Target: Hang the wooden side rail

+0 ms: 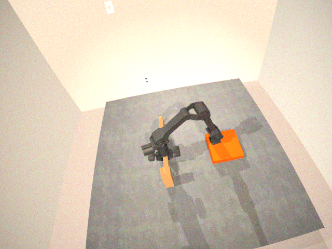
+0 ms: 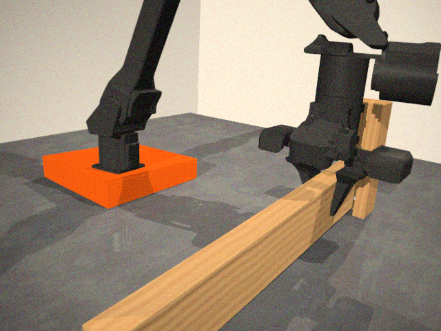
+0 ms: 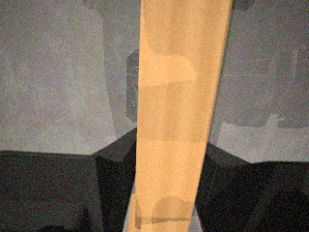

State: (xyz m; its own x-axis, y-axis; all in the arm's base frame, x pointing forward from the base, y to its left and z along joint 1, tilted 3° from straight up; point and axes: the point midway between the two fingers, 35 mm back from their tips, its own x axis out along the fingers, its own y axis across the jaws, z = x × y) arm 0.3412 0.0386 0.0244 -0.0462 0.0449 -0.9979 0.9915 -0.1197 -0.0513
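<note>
My gripper tip is 2 cm short of the headboard post, 13 cm to the right of it and 4 cm below it.
</note>
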